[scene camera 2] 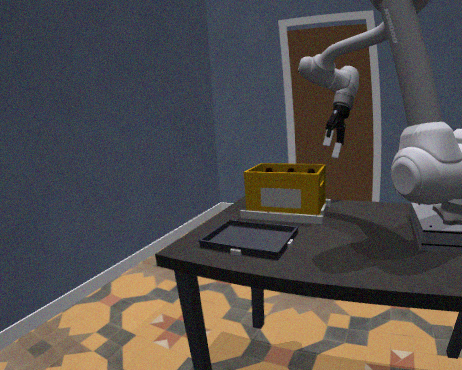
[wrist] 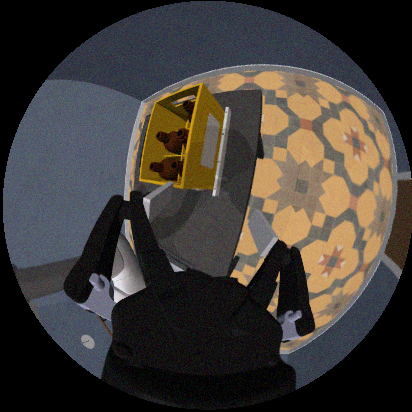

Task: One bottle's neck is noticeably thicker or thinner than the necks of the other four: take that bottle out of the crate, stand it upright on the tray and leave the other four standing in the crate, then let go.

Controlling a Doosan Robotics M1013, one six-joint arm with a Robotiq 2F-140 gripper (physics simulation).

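Places are measured from the arm's base along level axes (x ahead, y left, z up), in centimetres.
Where they show: gripper, fingertip midpoint: (scene camera 2: 330,152) (wrist: 212,204).
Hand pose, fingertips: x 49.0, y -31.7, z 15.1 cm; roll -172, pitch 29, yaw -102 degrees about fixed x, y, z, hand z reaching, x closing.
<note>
After its pixels a point has its place.
The yellow crate (scene camera 2: 312,192) @[y -3.9, x 52.6, z 4.9 cm] (wrist: 202,177) @[y -22.4, x 53.2, z 3.8 cm] stands upright at the far left part of the table. Dark brown bottles stand inside it; one bottle (wrist: 172,141) @[y -11.6, x 63.4, z 6.1 cm] shows near the crate's middle, another bottle (wrist: 166,169) @[y -10.8, x 54.6, z 6.2 cm] at the near end and a third bottle (wrist: 188,107) @[y -18.6, x 71.5, z 9.4 cm] at the far end, partly behind the wall. Which neck differs in thickness cannot be told. The dark tray (scene camera 2: 250,237) @[y 13.9, x 69.2, z -5.6 cm] lies flat in front of the crate, with no bottle on it. My gripper (scene camera 2: 332,148) @[y -31.7, x 49.0, z 15.1 cm] (wrist: 212,204) @[y -31.7, x 49.0, z 15.1 cm] is open and empty, above and to the right of the crate in the scene view.
A low white edging (scene camera 2: 280,216) @[y -3.0, x 64.1, z -4.1 cm] (wrist: 222,150) @[y -23.8, x 62.9, z -3.8 cm] runs along the crate's base. The crate's high walls hide the bottles' lower parts. The robot's base (scene camera 2: 440,225) @[y 9.6, x 10.5, z 0.3 cm] stands at the right on the dark table (scene camera 2: 360,265) @[y 24.6, x 34.4, z -6.1 cm]. A brown door (scene camera 2: 312,90) is behind the arm.
</note>
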